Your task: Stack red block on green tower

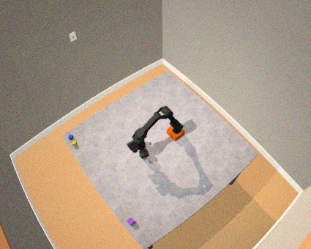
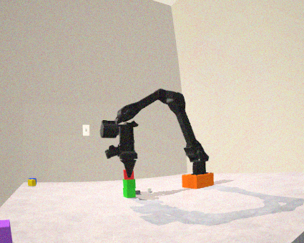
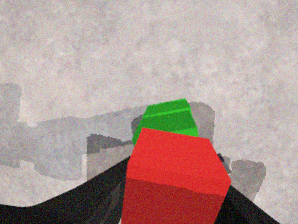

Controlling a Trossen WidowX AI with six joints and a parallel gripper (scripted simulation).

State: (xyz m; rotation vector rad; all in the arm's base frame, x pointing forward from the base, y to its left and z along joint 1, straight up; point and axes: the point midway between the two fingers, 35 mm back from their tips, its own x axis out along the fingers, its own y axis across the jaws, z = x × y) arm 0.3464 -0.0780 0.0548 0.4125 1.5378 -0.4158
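The red block is 10 mm above my gripper tip. The rest, counted from my gripper tip: purple block: 500 mm ahead, 320 mm to the left, 60 mm below; then yellow block: 330 mm ahead, 540 mm to the right, 70 mm below; then small white piece: 130 mm behind, 50 mm to the right, 70 mm below.
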